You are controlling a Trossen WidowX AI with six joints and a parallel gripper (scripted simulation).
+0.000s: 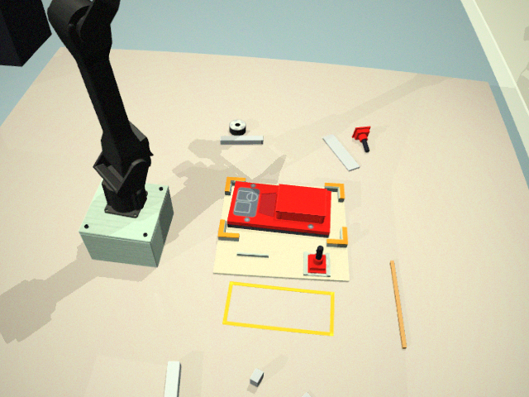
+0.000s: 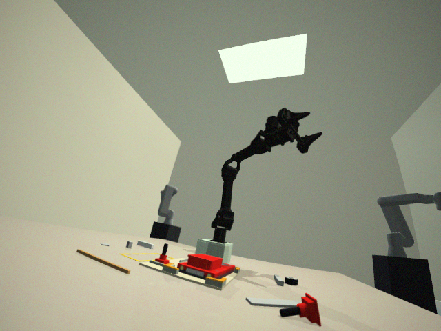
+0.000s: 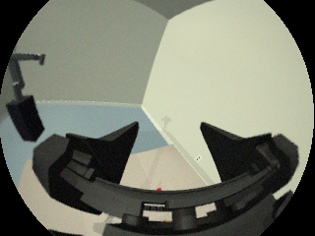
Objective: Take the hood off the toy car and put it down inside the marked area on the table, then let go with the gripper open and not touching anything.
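Right now my gripper tip is 470 mm above the hood, 300 mm to the left of it and 20 mm short of it.
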